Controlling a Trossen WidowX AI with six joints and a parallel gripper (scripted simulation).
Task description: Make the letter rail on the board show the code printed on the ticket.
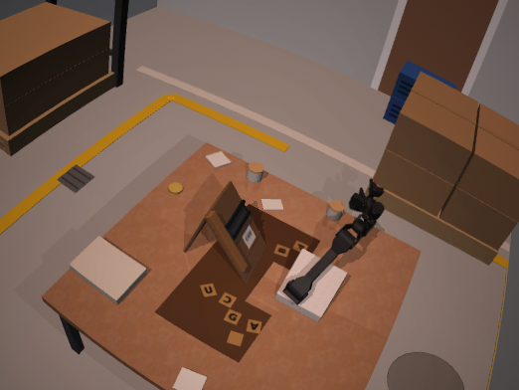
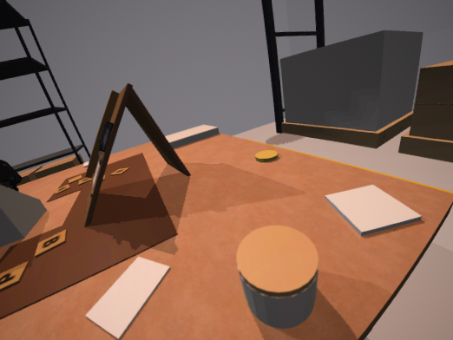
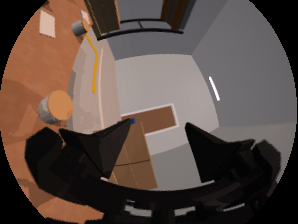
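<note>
My gripper tip is now 340 mm short of the white ticket, 440 mm to the right of it and 190 mm above it. From my gripper tip the other things lie so: dark mat (240 mm ahead, 550 mm to the left, 290 mm below); yellow disc (800 mm ahead, 310 mm to the left, 280 mm below); white card (370 mm ahead, 100 mm to the left, 290 mm below).
</note>
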